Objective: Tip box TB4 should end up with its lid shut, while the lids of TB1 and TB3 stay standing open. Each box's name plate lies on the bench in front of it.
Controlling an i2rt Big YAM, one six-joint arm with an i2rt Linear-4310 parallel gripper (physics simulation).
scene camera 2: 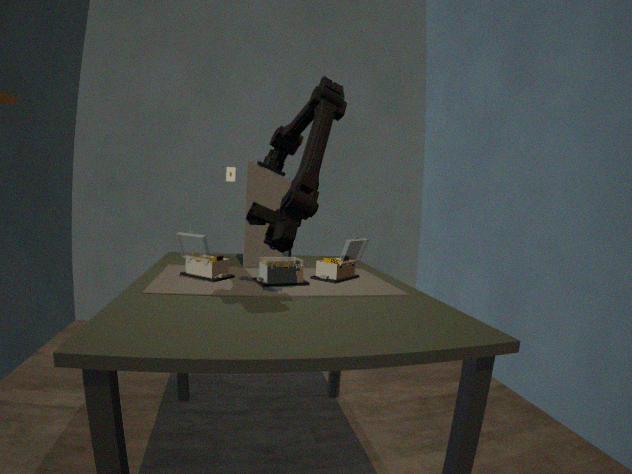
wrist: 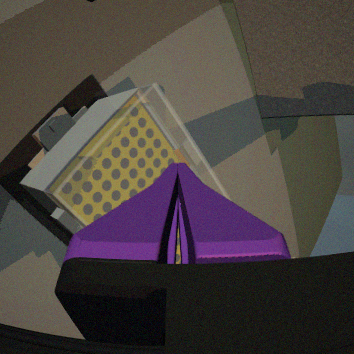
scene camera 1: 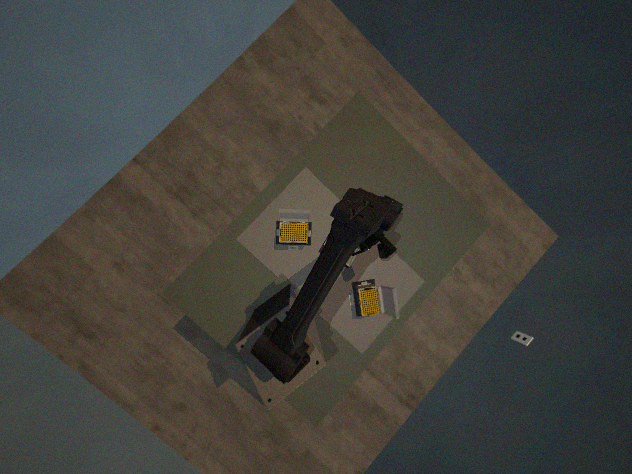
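Pixels of known places: gripper, fingertip midpoint: [scene camera 2: 272, 248] [wrist: 177, 174]; arm's base at its link origin: [scene camera 2: 270, 170] [scene camera 1: 286, 352].
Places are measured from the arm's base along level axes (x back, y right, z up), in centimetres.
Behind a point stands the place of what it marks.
The middle box [scene camera 2: 280, 275] @[z -34.7, x -39.5, y -4.5 cm] [wrist: 117, 165] @[z -30.2, x -37.1, y -0.9 cm] has a yellow perforated insert. Its clear lid [scene camera 2: 280, 259] @[z -30.2, x -36.4, y -4.4 cm] [wrist: 175, 112] @[z -30.2, x -32.1, y 0.0 cm] lies down over it, flat or nearly flat; I cannot tell whether it is fully seated. The arm mostly hides this box in scene camera 1. The second box [scene camera 1: 293, 233] [scene camera 2: 334, 270] @[z -34.1, x -31.5, y -22.7 cm] has its lid [scene camera 1: 294, 214] @[z -27.6, x -29.9, y -29.7 cm] [scene camera 2: 353, 250] @[z -27.1, x -31.5, y -28.7 cm] standing open. The third box [scene camera 1: 369, 301] [scene camera 2: 206, 267] @[z -34.0, x -34.9, y 19.2 cm] has its lid [scene camera 1: 389, 301] @[z -27.8, x -35.3, y 24.1 cm] [scene camera 2: 192, 244] @[z -26.6, x -36.4, y 23.6 cm] standing open too. No name plate is legible. My gripper [wrist: 177, 174] @[z -26.9, x -36.3, y -1.7 cm] is shut and empty, with its purple fingertips close above the middle box's lid.
The boxes stand on a pale mat [scene camera 1: 306, 186] @[z -38.0, x -43.3, y -36.3 cm] [scene camera 2: 173, 286] @[z -38.0, x -46.6, y 27.3 cm] on the green bench [scene camera 1: 387, 147] @[z -38.2, x -84.5, y -25.0 cm] [scene camera 2: 296, 331] @[z -38.3, x -81.1, y -6.4 cm]. The arm [scene camera 1: 316, 290] @[z 22.8, x -19.6, y -12.5 cm] [scene camera 2: 317, 147] @[z 3.4, x -50.7, y -12.5 cm] reaches over the mat between the two open boxes. Their raised lids stand on either side of it.
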